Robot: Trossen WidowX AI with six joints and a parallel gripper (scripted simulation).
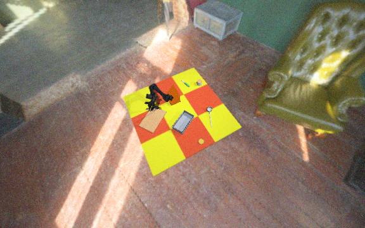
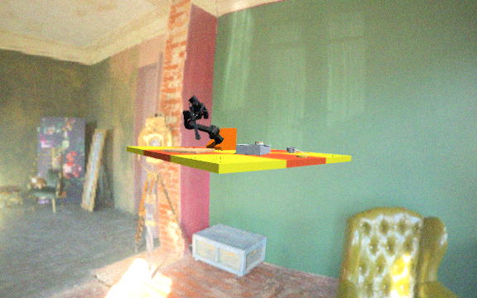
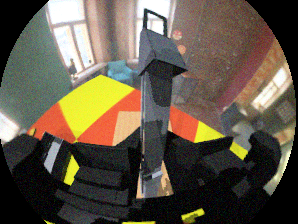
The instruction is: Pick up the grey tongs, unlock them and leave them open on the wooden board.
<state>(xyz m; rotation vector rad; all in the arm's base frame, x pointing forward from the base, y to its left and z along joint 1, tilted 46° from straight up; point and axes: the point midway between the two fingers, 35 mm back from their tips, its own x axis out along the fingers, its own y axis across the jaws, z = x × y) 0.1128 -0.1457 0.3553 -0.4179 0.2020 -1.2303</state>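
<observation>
My gripper tip is 20 cm above the wooden board and 1 cm to the left of it. Also, from my gripper tip: roasting tin 32 cm to the left, 30 cm ahead, 18 cm below.
</observation>
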